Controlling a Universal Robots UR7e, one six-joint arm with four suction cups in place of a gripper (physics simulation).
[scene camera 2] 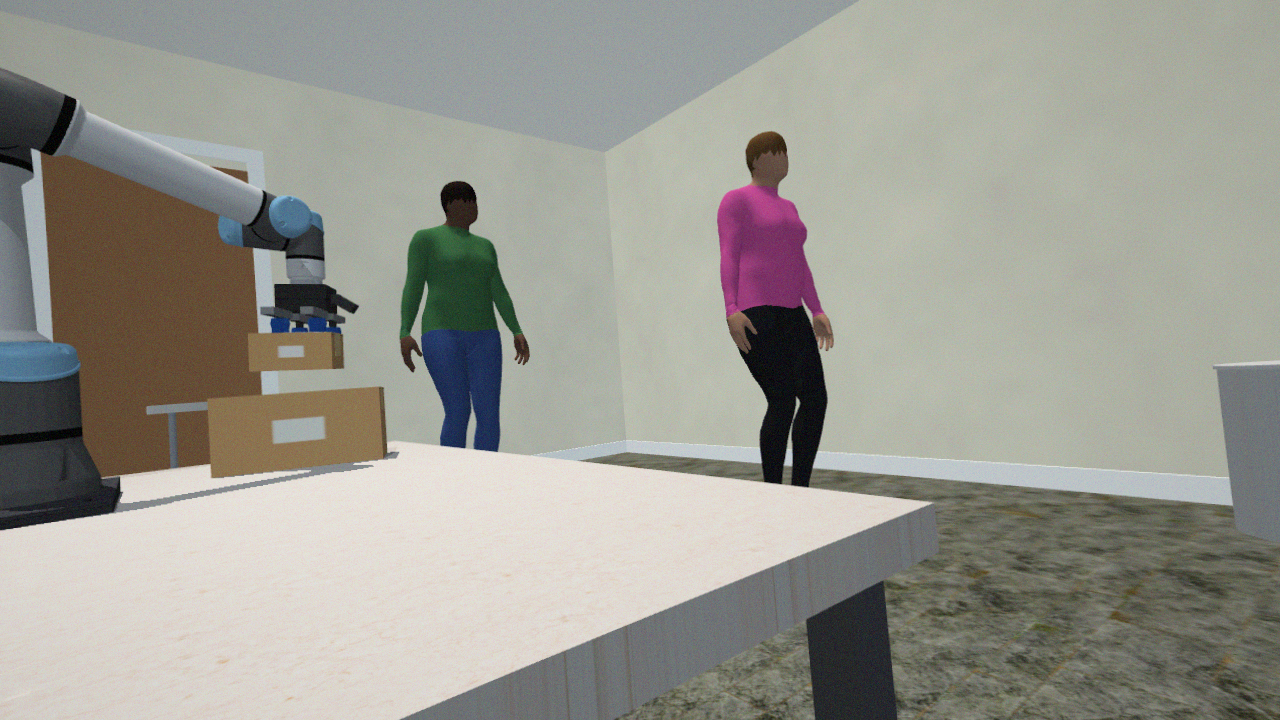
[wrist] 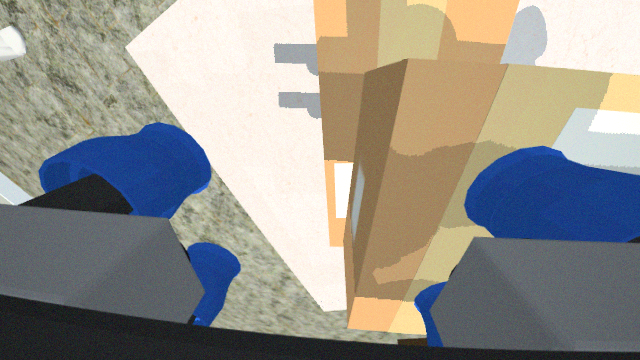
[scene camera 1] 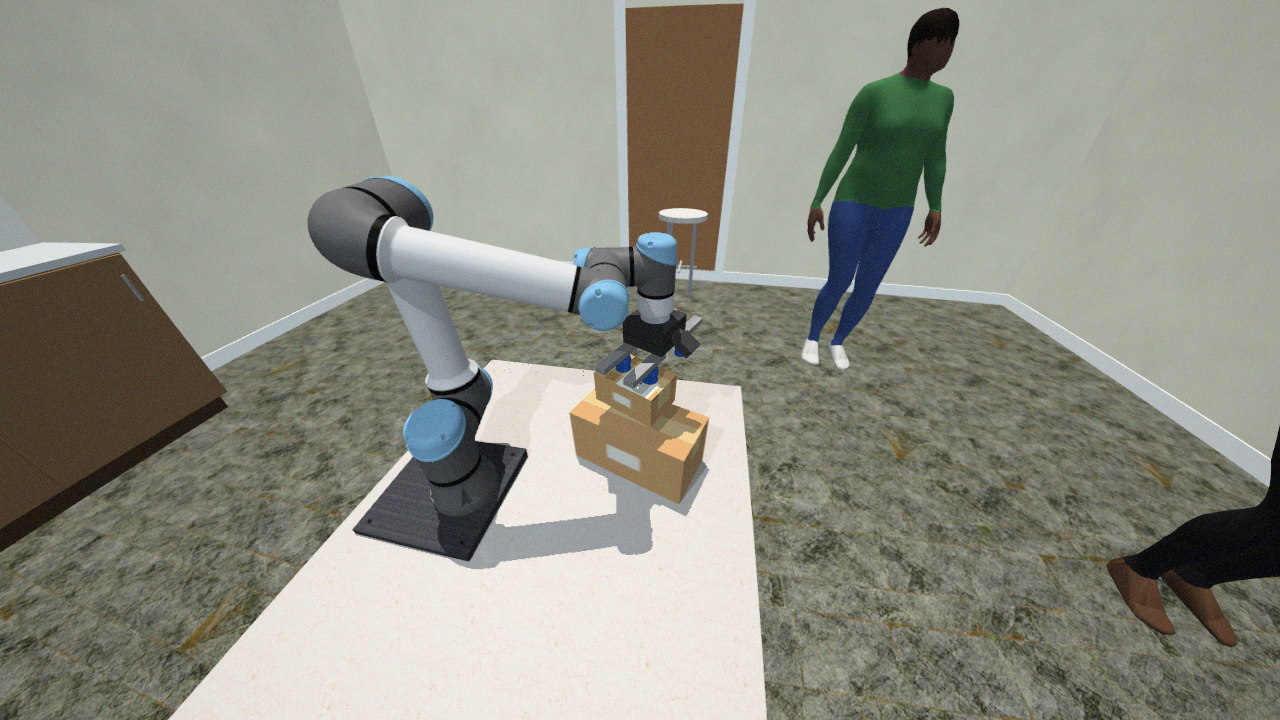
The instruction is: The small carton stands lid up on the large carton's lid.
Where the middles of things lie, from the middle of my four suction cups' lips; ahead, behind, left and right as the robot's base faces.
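The small carton [scene camera 2: 285, 351] is 60 mm to the right of my suction cup, 30 mm behind it and 50 mm below it. As for the large carton [scene camera 2: 252, 434], that one's 210 mm below my suction cup, and it's also 60 mm to the right of it and 30 mm behind it.
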